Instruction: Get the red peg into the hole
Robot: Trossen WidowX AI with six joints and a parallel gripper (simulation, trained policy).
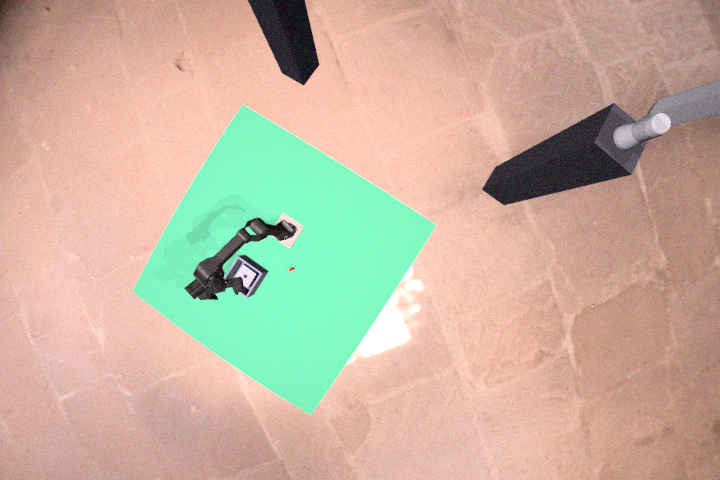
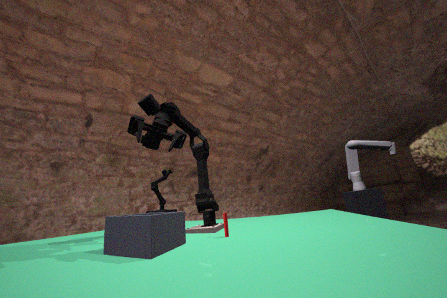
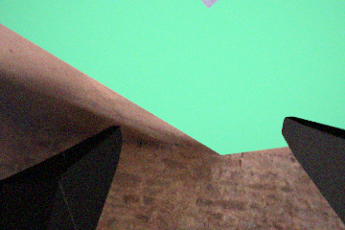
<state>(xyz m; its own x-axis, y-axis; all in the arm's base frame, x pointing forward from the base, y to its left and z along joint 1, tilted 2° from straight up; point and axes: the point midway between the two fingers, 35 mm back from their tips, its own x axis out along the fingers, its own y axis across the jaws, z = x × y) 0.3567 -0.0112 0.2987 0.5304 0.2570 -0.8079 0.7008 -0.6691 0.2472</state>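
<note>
Now: gripper tip 210 mm past the red peg, 140 mm to the right of it and 250 mm above it. Round my gripper tip: grey box 40 mm behind, 50 mm to the right, 260 mm below; then plate 40 mm behind, 50 mm to the right, 240 mm below.
</note>
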